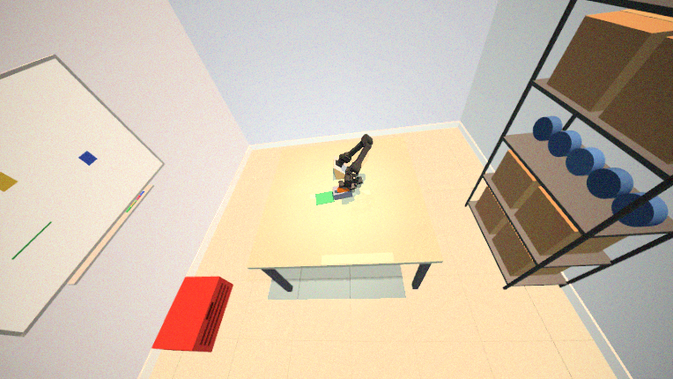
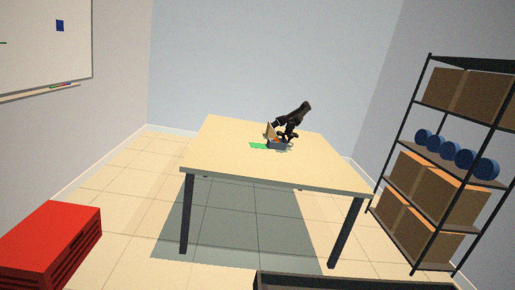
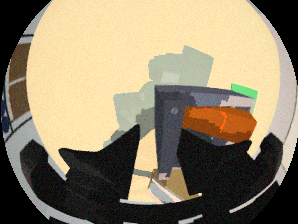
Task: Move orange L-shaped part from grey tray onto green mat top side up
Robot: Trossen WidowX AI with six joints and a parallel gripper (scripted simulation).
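My gripper tip is now 50 mm to the left of the orange L-shaped part and 10 mm above it. From my gripper tip the other things lie so: green mat: 20 mm ahead, 230 mm to the right, 60 mm below.
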